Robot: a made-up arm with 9 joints. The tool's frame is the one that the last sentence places.
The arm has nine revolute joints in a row. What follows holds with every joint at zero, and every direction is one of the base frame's.
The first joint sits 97 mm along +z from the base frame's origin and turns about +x.
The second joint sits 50 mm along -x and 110 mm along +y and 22 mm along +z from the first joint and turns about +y.
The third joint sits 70 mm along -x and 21 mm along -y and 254 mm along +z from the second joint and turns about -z.
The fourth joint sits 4 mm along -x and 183 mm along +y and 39 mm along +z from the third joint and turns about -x.
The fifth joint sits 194 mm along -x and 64 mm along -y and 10 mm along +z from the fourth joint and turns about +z.
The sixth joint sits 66 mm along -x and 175 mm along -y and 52 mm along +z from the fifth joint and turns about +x.
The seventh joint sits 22 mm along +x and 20 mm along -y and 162 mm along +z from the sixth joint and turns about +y.
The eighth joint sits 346 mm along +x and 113 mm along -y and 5 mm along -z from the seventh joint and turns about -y.
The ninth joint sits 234 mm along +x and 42 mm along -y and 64 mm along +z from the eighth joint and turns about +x.
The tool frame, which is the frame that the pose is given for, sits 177 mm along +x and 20 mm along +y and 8 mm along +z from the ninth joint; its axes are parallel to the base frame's.
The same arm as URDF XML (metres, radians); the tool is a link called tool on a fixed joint. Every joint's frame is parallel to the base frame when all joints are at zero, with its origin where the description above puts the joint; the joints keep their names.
<robot name="arm">
  <joint name="tool_fixed" type="fixed">
    <parent link="link9"/>
    <child link="tool"/>
    <origin xyz="0.177 0.02 0.008"/>
  </joint>
  <joint name="joint 9" type="continuous">
    <parent link="link8"/>
    <child link="link9"/>
    <origin xyz="0.234 -0.042 0.064"/>
    <axis xyz="1 0 0"/>
  </joint>
  <joint name="joint 8" type="continuous">
    <parent link="link7"/>
    <child link="link8"/>
    <origin xyz="0.346 -0.113 -0.005"/>
    <axis xyz="0 -1 0"/>
  </joint>
  <joint name="joint 7" type="continuous">
    <parent link="link6"/>
    <child link="link7"/>
    <origin xyz="0.022 -0.02 0.162"/>
    <axis xyz="0 1 0"/>
  </joint>
  <joint name="joint 6" type="continuous">
    <parent link="link5"/>
    <child link="link6"/>
    <origin xyz="-0.066 -0.175 0.052"/>
    <axis xyz="1 0 0"/>
  </joint>
  <joint name="joint 5" type="continuous">
    <parent link="link4"/>
    <child link="link5"/>
    <origin xyz="-0.194 -0.064 0.01"/>
    <axis xyz="0 0 1"/>
  </joint>
  <joint name="joint 4" type="continuous">
    <parent link="link3"/>
    <child link="link4"/>
    <origin xyz="-0.004 0.183 0.039"/>
    <axis xyz="-1 0 0"/>
  </joint>
  <joint name="joint 3" type="continuous">
    <parent link="link2"/>
    <child link="link3"/>
    <origin xyz="-0.07 -0.021 0.254"/>
    <axis xyz="0 0 -1"/>
  </joint>
  <joint name="joint 2" type="continuous">
    <parent link="link1"/>
    <child link="link2"/>
    <origin xyz="-0.05 0.11 0.022"/>
    <axis xyz="0 1 0"/>
  </joint>
  <joint name="joint 1" type="continuous">
    <parent link="base_link"/>
    <child link="link1"/>
    <origin xyz="0 0 0.097"/>
    <axis xyz="1 0 0"/>
  </joint>
  <link name="base_link"/>
  <link name="link1"/>
  <link name="link2"/>
  <link name="link3"/>
  <link name="link4"/>
  <link name="link5"/>
  <link name="link6"/>
  <link name="link7"/>
  <link name="link8"/>
  <link name="link9"/>
  <link name="tool"/>
</robot>

